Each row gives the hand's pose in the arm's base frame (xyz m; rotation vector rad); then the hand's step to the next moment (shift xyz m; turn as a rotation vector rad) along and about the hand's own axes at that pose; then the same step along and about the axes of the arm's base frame.
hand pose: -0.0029 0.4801 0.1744 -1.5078 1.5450 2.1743
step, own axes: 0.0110 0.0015 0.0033 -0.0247 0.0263 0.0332
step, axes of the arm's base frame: -0.0086 -0.0031 -0.0071 -0.0237 0.0230 0.0363
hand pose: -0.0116 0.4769 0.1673 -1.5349 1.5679 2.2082
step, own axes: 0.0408 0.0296 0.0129 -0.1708 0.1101 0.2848
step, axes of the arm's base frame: -0.0451 -0.0246 -0.0083 -0.1643 0.2346 0.2009
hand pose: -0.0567 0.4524 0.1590 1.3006 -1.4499 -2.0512
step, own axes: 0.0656 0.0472 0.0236 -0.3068 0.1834 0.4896
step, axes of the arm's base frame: -0.0656 -0.0517 0.0104 -0.2739 0.4150 0.3468
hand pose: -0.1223 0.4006 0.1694 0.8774 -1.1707 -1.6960
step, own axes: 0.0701 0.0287 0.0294 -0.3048 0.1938 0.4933
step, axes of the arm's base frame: -0.0447 -0.0602 0.0314 -0.2752 0.4125 0.3576
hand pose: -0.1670 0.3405 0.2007 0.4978 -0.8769 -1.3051
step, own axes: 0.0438 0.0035 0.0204 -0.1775 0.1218 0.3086
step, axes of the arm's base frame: -0.0130 -0.0382 0.0268 -0.1716 0.2455 0.2277
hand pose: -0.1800 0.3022 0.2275 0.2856 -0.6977 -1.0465
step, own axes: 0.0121 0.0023 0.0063 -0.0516 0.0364 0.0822
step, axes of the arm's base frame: 0.0013 -0.0087 0.0107 -0.0443 0.0711 0.0611
